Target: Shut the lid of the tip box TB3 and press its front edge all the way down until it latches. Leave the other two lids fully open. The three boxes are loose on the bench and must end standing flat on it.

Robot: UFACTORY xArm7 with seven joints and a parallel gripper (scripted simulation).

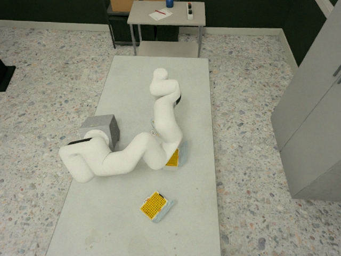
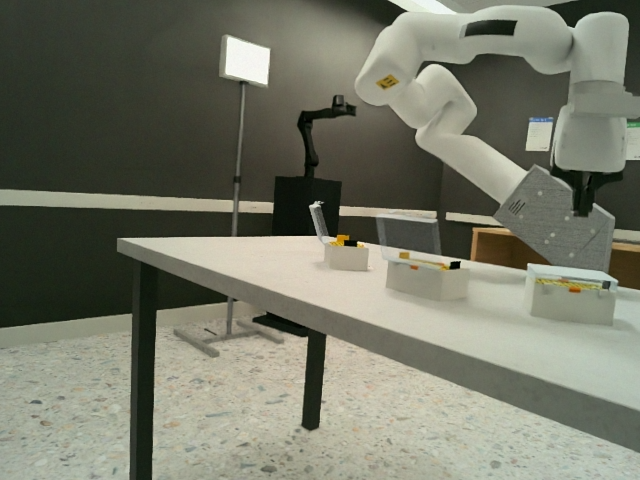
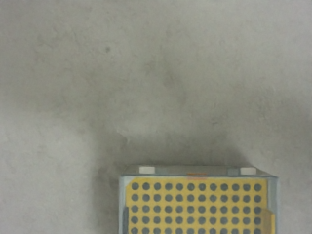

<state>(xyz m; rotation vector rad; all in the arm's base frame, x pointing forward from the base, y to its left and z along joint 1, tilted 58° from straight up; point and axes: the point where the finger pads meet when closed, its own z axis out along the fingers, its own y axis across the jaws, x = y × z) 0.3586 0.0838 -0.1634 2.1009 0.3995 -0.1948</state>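
Now: the clear lid 2 cm behind my hand, 1 cm to the right of it and 12 cm below it. Also, from my hand: small label: 3 cm behind, 23 cm to the right, 18 cm below.
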